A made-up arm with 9 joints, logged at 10 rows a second.
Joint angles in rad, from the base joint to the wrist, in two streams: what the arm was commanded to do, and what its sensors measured. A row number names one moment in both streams.
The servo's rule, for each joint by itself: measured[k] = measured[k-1] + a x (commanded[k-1-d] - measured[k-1]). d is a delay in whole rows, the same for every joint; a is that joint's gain. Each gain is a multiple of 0.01, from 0.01 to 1. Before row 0 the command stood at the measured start. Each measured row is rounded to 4 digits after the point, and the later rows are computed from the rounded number. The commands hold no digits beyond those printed.
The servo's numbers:
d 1
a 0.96 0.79 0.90 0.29 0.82 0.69 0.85 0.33 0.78
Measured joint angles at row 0: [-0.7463 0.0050 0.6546 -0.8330 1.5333 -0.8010 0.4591 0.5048 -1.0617]
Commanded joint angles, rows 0 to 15: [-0.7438 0.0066 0.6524 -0.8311 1.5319 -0.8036 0.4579 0.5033 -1.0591]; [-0.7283 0.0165 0.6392 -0.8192 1.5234 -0.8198 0.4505 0.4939 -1.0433]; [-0.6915 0.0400 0.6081 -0.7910 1.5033 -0.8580 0.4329 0.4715 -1.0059]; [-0.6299 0.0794 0.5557 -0.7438 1.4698 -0.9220 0.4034 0.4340 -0.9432]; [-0.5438 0.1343 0.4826 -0.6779 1.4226 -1.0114 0.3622 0.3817 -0.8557]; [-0.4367 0.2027 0.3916 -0.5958 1.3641 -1.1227 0.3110 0.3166 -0.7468]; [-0.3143 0.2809 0.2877 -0.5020 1.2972 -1.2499 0.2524 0.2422 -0.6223]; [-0.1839 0.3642 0.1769 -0.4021 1.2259 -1.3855 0.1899 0.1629 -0.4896]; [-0.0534 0.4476 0.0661 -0.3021 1.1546 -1.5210 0.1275 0.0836 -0.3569]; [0.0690 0.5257 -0.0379 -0.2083 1.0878 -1.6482 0.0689 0.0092 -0.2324]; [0.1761 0.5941 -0.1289 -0.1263 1.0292 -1.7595 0.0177 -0.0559 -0.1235]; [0.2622 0.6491 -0.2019 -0.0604 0.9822 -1.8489 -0.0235 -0.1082 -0.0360]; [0.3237 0.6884 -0.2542 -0.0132 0.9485 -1.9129 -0.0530 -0.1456 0.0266]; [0.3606 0.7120 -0.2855 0.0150 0.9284 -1.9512 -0.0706 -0.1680 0.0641]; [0.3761 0.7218 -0.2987 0.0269 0.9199 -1.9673 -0.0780 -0.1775 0.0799]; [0.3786 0.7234 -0.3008 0.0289 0.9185 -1.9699 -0.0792 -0.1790 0.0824]
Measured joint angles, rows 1 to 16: [-0.7463 0.0050 0.6546 -0.8330 1.5333 -0.8010 0.4591 0.5048 -1.0617]; [-0.7439 0.0063 0.6526 -0.8324 1.5322 -0.8028 0.4581 0.5043 -1.0597]; [-0.7289 0.0144 0.6405 -0.8286 1.5250 -0.8145 0.4516 0.5009 -1.0469]; [-0.6930 0.0346 0.6113 -0.8177 1.5072 -0.8445 0.4357 0.4912 -1.0149]; [-0.6324 0.0700 0.5613 -0.7963 1.4765 -0.8980 0.4082 0.4723 -0.9590]; [-0.5473 0.1208 0.4905 -0.7620 1.4323 -0.9762 0.3691 0.4424 -0.8784]; [-0.4411 0.1855 0.4015 -0.7138 1.3764 -1.0773 0.3197 0.4009 -0.7758]; [-0.3194 0.2609 0.2991 -0.6524 1.3115 -1.1964 0.2625 0.3485 -0.6561]; [-0.1893 0.3425 0.1891 -0.5798 1.2413 -1.3269 0.2008 0.2873 -0.5262]; [-0.0588 0.4255 0.0784 -0.4993 1.1702 -1.4608 0.1385 0.2201 -0.3941]; [0.0639 0.5047 -0.0263 -0.4149 1.1026 -1.5901 0.0793 0.1505 -0.2680]; [0.1716 0.5753 -0.1186 -0.3312 1.0424 -1.7070 0.0269 0.0824 -0.1553]; [0.2586 0.6336 -0.1936 -0.2527 0.9930 -1.8049 -0.0159 0.0195 -0.0622]; [0.3211 0.6769 -0.2481 -0.1832 0.9565 -1.8794 -0.0474 -0.0350 0.0071]; [0.3590 0.7046 -0.2818 -0.1257 0.9335 -1.9289 -0.0671 -0.0789 0.0516]; [0.3754 0.7182 -0.2970 -0.0814 0.9223 -1.9554 -0.0764 -0.1114 0.0737]
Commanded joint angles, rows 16 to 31: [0.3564 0.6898 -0.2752 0.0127 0.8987 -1.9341 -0.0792 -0.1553 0.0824]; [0.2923 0.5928 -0.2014 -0.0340 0.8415 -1.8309 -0.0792 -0.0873 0.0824]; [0.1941 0.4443 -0.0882 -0.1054 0.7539 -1.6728 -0.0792 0.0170 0.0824]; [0.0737 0.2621 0.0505 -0.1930 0.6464 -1.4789 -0.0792 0.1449 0.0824]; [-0.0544 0.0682 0.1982 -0.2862 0.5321 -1.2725 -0.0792 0.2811 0.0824]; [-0.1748 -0.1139 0.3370 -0.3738 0.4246 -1.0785 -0.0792 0.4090 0.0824]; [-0.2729 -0.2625 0.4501 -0.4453 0.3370 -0.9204 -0.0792 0.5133 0.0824]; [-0.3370 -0.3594 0.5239 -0.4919 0.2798 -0.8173 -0.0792 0.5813 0.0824]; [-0.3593 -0.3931 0.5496 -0.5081 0.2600 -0.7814 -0.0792 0.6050 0.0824]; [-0.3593 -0.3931 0.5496 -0.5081 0.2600 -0.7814 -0.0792 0.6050 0.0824]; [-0.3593 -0.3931 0.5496 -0.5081 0.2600 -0.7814 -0.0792 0.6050 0.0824]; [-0.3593 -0.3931 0.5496 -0.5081 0.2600 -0.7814 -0.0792 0.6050 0.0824]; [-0.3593 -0.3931 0.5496 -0.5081 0.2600 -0.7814 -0.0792 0.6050 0.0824]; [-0.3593 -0.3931 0.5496 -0.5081 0.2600 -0.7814 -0.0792 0.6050 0.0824]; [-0.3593 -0.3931 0.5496 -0.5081 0.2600 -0.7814 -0.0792 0.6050 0.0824]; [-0.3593 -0.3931 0.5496 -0.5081 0.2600 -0.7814 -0.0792 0.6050 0.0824]
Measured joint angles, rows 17 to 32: [0.3785 0.7223 -0.3004 -0.0494 0.9192 -1.9654 -0.0788 -0.1337 0.0805]; [0.3573 0.6966 -0.2777 -0.0314 0.9024 -1.9438 -0.0791 -0.1408 0.0820]; [0.2949 0.6146 -0.2090 -0.0322 0.8525 -1.8659 -0.0792 -0.1231 0.0823]; [0.1981 0.4801 -0.1003 -0.0534 0.7716 -1.7327 -0.0792 -0.0769 0.0824]; [0.0787 0.3079 0.0354 -0.0939 0.6689 -1.5576 -0.0792 -0.0037 0.0824]; [-0.0491 0.1185 0.1819 -0.1497 0.5567 -1.3609 -0.0792 0.0903 0.0824]; [-0.1698 -0.0651 0.3215 -0.2147 0.4484 -1.1660 -0.0792 0.1955 0.0824]; [-0.2688 -0.2210 0.4372 -0.2816 0.3571 -0.9965 -0.0792 0.3004 0.0824]; [-0.3343 -0.3303 0.5152 -0.3426 0.2937 -0.8729 -0.0792 0.3931 0.0824]; [-0.3583 -0.3799 0.5462 -0.3906 0.2661 -0.8098 -0.0792 0.4630 0.0824]; [-0.3593 -0.3903 0.5493 -0.4247 0.2611 -0.7902 -0.0792 0.5099 0.0824]; [-0.3593 -0.3925 0.5496 -0.4489 0.2602 -0.7841 -0.0792 0.5413 0.0824]; [-0.3593 -0.3930 0.5496 -0.4661 0.2600 -0.7822 -0.0792 0.5623 0.0824]; [-0.3593 -0.3931 0.5496 -0.4783 0.2600 -0.7816 -0.0792 0.5764 0.0824]; [-0.3593 -0.3931 0.5496 -0.4869 0.2600 -0.7815 -0.0792 0.5858 0.0824]; [-0.3593 -0.3931 0.5496 -0.4930 0.2600 -0.7814 -0.0792 0.5921 0.0824]
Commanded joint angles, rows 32 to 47: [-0.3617 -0.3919 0.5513 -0.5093 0.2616 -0.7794 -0.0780 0.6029 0.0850]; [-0.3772 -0.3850 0.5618 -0.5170 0.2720 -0.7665 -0.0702 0.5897 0.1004]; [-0.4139 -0.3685 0.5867 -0.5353 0.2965 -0.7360 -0.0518 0.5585 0.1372]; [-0.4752 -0.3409 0.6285 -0.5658 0.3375 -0.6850 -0.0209 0.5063 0.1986]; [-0.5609 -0.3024 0.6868 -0.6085 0.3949 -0.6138 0.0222 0.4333 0.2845]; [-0.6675 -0.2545 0.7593 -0.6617 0.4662 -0.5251 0.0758 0.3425 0.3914]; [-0.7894 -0.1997 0.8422 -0.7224 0.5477 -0.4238 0.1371 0.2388 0.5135]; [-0.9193 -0.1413 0.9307 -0.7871 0.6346 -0.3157 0.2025 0.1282 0.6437]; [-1.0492 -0.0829 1.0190 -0.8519 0.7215 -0.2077 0.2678 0.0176 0.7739]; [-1.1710 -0.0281 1.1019 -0.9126 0.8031 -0.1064 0.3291 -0.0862 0.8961]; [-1.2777 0.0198 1.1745 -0.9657 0.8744 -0.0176 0.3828 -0.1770 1.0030]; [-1.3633 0.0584 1.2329 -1.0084 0.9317 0.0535 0.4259 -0.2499 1.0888]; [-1.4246 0.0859 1.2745 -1.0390 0.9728 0.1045 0.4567 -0.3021 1.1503]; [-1.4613 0.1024 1.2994 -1.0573 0.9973 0.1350 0.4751 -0.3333 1.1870]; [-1.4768 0.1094 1.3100 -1.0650 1.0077 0.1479 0.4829 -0.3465 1.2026]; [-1.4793 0.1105 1.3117 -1.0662 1.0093 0.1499 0.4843 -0.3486 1.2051]
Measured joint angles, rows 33 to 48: [-0.3593 -0.3931 0.5496 -0.4974 0.2600 -0.7814 -0.0792 0.5964 0.0824]; [-0.3616 -0.3922 0.5511 -0.5009 0.2613 -0.7800 -0.0782 0.5985 0.0844]; [-0.3766 -0.3865 0.5607 -0.5056 0.2701 -0.7707 -0.0714 0.5956 0.0969]; [-0.4124 -0.3723 0.5841 -0.5142 0.2917 -0.7468 -0.0547 0.5834 0.1283]; [-0.4727 -0.3475 0.6241 -0.5292 0.3293 -0.7042 -0.0260 0.5580 0.1831]; [-0.5574 -0.3119 0.6805 -0.5522 0.3831 -0.6418 0.0150 0.5168 0.2622]; [-0.6631 -0.2666 0.7514 -0.5840 0.4512 -0.5613 0.0667 0.4593 0.3630]; [-0.7843 -0.2137 0.8331 -0.6241 0.5303 -0.4664 0.1265 0.3865 0.4804]; [-0.9139 -0.1565 0.9209 -0.6714 0.6158 -0.3624 0.1911 0.3013 0.6078]; [-1.0438 -0.0984 1.0092 -0.7237 0.7025 -0.2557 0.2563 0.2077 0.7374]; [-1.1659 -0.0429 1.0926 -0.7785 0.7850 -0.1527 0.3182 0.1107 0.8612]; [-1.2732 0.0066 1.1663 -0.8328 0.8583 -0.0595 0.3731 0.0158 0.9718]; [-1.3597 0.0475 1.2262 -0.8837 0.9185 0.0185 0.4180 -0.0719 1.0631]; [-1.4220 0.0778 1.2697 -0.9287 0.9630 0.0778 0.4509 -0.1479 1.1311]; [-1.4597 0.0972 1.2964 -0.9660 0.9911 0.1173 0.4715 -0.2091 1.1747]; [-1.4761 0.1068 1.3086 -0.9947 1.0047 0.1384 0.4812 -0.2544 1.1965]
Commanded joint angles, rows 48 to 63: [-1.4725 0.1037 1.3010 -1.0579 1.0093 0.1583 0.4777 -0.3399 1.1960]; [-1.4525 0.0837 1.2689 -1.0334 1.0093 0.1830 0.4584 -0.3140 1.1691]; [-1.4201 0.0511 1.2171 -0.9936 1.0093 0.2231 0.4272 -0.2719 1.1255]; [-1.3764 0.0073 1.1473 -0.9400 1.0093 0.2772 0.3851 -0.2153 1.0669]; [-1.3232 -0.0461 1.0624 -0.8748 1.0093 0.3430 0.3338 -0.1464 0.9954]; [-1.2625 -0.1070 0.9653 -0.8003 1.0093 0.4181 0.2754 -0.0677 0.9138]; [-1.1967 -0.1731 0.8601 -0.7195 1.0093 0.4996 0.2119 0.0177 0.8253]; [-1.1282 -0.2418 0.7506 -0.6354 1.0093 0.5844 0.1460 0.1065 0.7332]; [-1.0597 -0.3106 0.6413 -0.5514 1.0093 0.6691 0.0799 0.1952 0.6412]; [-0.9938 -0.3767 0.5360 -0.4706 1.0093 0.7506 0.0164 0.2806 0.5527]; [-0.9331 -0.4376 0.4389 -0.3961 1.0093 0.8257 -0.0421 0.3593 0.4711]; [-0.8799 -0.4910 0.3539 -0.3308 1.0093 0.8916 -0.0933 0.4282 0.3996]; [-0.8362 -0.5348 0.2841 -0.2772 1.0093 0.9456 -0.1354 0.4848 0.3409]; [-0.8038 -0.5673 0.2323 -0.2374 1.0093 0.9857 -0.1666 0.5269 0.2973]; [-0.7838 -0.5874 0.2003 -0.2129 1.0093 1.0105 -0.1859 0.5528 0.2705]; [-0.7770 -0.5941 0.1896 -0.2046 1.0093 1.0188 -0.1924 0.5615 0.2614]
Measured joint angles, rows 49 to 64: [-1.4792 0.1097 1.3114 -1.0154 1.0085 0.1463 0.4838 -0.2855 1.2032]; [-1.4728 0.1050 1.3020 -1.0277 1.0092 0.1546 0.4786 -0.3035 1.1976]; [-1.4533 0.0882 1.2722 -1.0294 1.0093 0.1742 0.4614 -0.3070 1.1754]; [-1.4214 0.0589 1.2226 -1.0190 1.0093 0.2079 0.4323 -0.2954 1.1365]; [-1.3782 0.0181 1.1548 -0.9961 1.0093 0.2557 0.3922 -0.2690 1.0822]; [-1.3254 -0.0326 1.0716 -0.9609 1.0093 0.3159 0.3426 -0.2285 1.0145]; [-1.2650 -0.0914 0.9759 -0.9143 1.0093 0.3864 0.2855 -0.1754 0.9360]; [-1.1994 -0.1559 0.8717 -0.8578 1.0093 0.4645 0.2229 -0.1117 0.8497]; [-1.1310 -0.2238 0.7627 -0.7933 1.0093 0.5472 0.1575 -0.0397 0.7588]; [-1.0626 -0.2924 0.6534 -0.7231 1.0093 0.6313 0.0915 0.0378 0.6671]; [-0.9966 -0.3590 0.5477 -0.6499 1.0093 0.7136 0.0277 0.1179 0.5779]; [-0.9356 -0.4211 0.4498 -0.5763 1.0093 0.7909 -0.0316 0.1976 0.4946]; [-0.8821 -0.4763 0.3635 -0.5051 1.0093 0.8604 -0.0840 0.2737 0.4205]; [-0.8380 -0.5225 0.2920 -0.4390 1.0093 0.9192 -0.1277 0.3434 0.3584]; [-0.8052 -0.5579 0.2383 -0.3805 1.0093 0.9651 -0.1608 0.4040 0.3107]; [-0.7847 -0.5812 0.2041 -0.3319 1.0093 0.9964 -0.1821 0.4531 0.2793]
